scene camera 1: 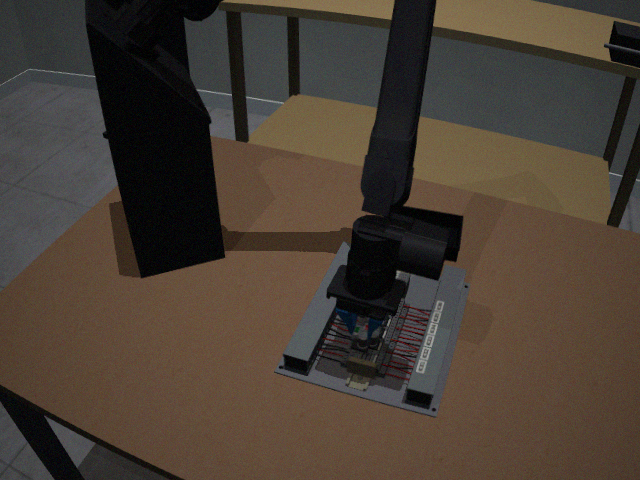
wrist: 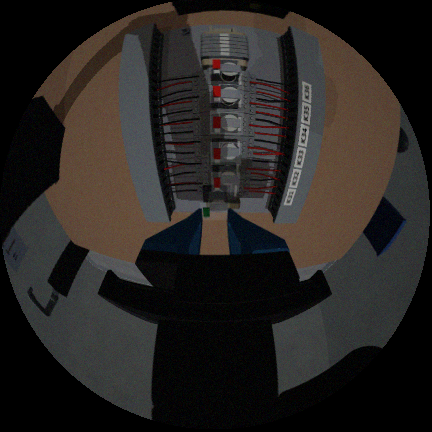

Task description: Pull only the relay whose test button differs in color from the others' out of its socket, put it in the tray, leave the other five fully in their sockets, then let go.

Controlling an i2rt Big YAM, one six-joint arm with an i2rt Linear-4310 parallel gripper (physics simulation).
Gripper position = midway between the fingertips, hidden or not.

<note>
In view: my gripper [scene camera 1: 361, 334] and a grey panel [scene camera 1: 327, 373].
My gripper is seen too in the wrist view [wrist: 214, 213]. The grey panel shows as well in the wrist view [wrist: 180, 54].
</note>
